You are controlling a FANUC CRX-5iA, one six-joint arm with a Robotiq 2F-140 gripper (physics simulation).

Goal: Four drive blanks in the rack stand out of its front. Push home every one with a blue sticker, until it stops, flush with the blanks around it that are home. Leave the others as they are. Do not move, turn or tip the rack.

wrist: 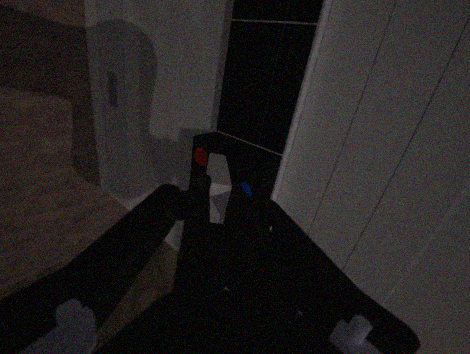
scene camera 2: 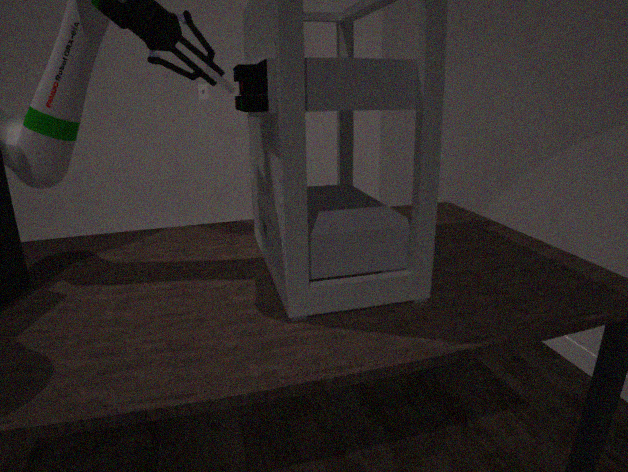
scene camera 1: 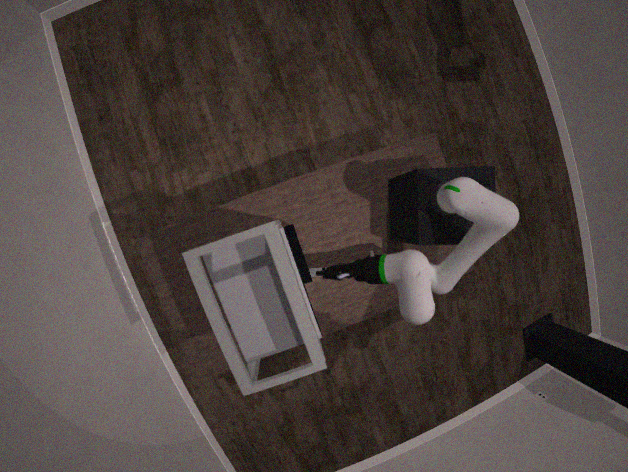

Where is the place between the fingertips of the gripper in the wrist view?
At 214, 168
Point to a grey rack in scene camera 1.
259, 274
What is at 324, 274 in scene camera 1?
The gripper.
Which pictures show the gripper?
The wrist view, scene camera 2 and scene camera 1: all of them.
